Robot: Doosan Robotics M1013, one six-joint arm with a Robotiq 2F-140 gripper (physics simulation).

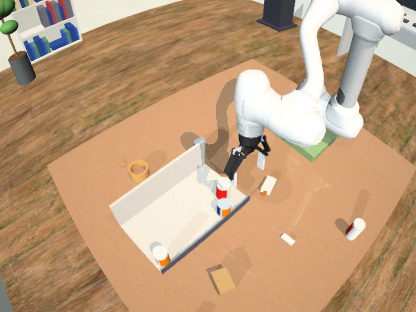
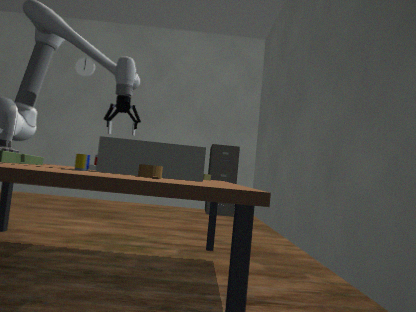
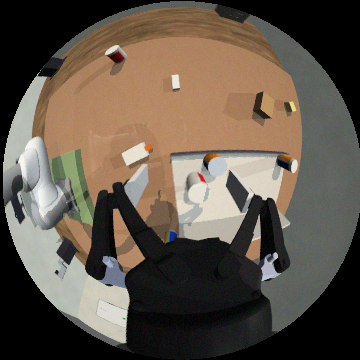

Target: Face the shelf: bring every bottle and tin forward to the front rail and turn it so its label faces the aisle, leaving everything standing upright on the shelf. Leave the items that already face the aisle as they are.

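Places are measured from the arm's base along level axes (x up, y ahead, z left), in metres.
Where they show: gripper, fingertip midpoint: (image 1: 247, 175) (image 2: 121, 134) (image 3: 188, 175); arm's base, origin of the base link: (image 3: 65, 193).
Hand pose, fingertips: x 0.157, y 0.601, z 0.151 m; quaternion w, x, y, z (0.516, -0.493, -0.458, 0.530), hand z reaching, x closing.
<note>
Things, the pixels of their top centre, and the offset from my fingertips.
- dark front rail, middle of its top: (image 3: 247, 151) (image 1: 208, 231) dx -0.168, dy +0.204, dz +0.024 m
- white-topped bottle with red, middle of its top: (image 3: 198, 193) (image 1: 223, 182) dx -0.098, dy +0.037, dz -0.084 m
- blue-and-orange tin, middle of its top: (image 3: 217, 166) (image 1: 224, 203) dx -0.127, dy +0.088, dz -0.019 m
- white-topped orange tin, middle of its top: (image 1: 160, 252) (image 3: 294, 165) dx -0.101, dy +0.413, dz +0.010 m
- yellow-and-blue tin, middle of its top: (image 3: 169, 244) (image 2: 83, 154) dx -0.141, dy -0.053, dz -0.355 m
- white box with orange, middle of its top: (image 3: 135, 152) (image 1: 268, 185) dx -0.183, dy -0.149, dz +0.010 m
- small white block, middle of its top: (image 3: 175, 80) (image 1: 288, 238) dx -0.199, dy -0.030, dz +0.253 m
- red-and-white can, middle of its top: (image 1: 359, 224) (image 3: 111, 49) dx -0.112, dy -0.264, dz +0.447 m
- tan block, middle of its top: (image 1: 223, 279) (image 3: 267, 103) dx -0.161, dy +0.292, dz +0.218 m
- orange-brown mug, middle of its top: (image 2: 151, 165) (image 1: 138, 168) dx -0.161, dy +0.258, dz -0.422 m
The white shelf (image 1: 150, 230) (image 2: 150, 155) (image 3: 262, 176) has a dark front rail (image 1: 205, 235) (image 3: 240, 152). A white-topped bottle with red (image 1: 223, 188) (image 3: 197, 188) stands upright near its right end, behind a blue-and-orange tin (image 1: 224, 208) (image 3: 215, 164) close to the rail. A white-topped orange tin (image 1: 161, 255) (image 3: 288, 163) stands at the other end by the rail. A yellow-and-blue tin (image 1: 200, 143) (image 2: 82, 161) (image 3: 171, 236) is outside, behind the back panel. My gripper (image 1: 247, 170) (image 2: 122, 129) (image 3: 188, 175) is open and empty, raised above the shelf's right end, pointing down.
On the table are a white box with orange (image 1: 268, 185) (image 3: 136, 153), a small white block (image 1: 288, 239) (image 3: 175, 82), a red-and-white can (image 1: 355, 229) (image 3: 116, 54), a tan block (image 1: 222, 280) (image 3: 264, 105) and, behind the shelf, an orange-brown mug (image 1: 139, 171) (image 2: 150, 171).
</note>
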